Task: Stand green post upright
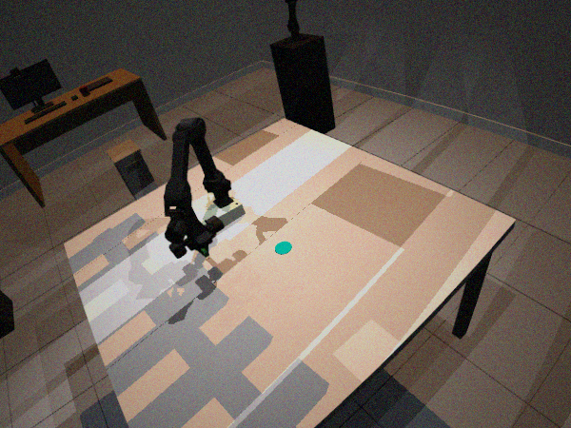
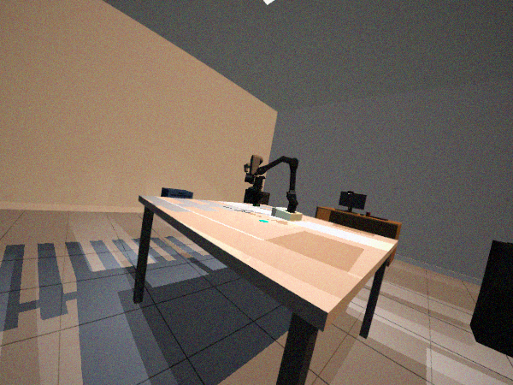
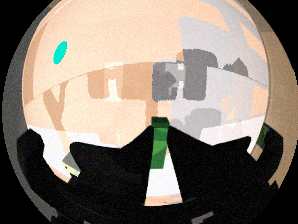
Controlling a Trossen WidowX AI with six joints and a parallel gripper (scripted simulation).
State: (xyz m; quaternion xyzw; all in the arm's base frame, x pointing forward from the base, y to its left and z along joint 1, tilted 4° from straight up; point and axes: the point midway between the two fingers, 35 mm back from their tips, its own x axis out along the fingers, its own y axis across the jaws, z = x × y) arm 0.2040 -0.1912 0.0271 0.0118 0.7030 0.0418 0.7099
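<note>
The cyan circle is 23 cm to the left of my gripper tip, 13 cm ahead of it and 6 cm below it. The rest, counted from my gripper tip: green post: 2 cm behind.
</note>
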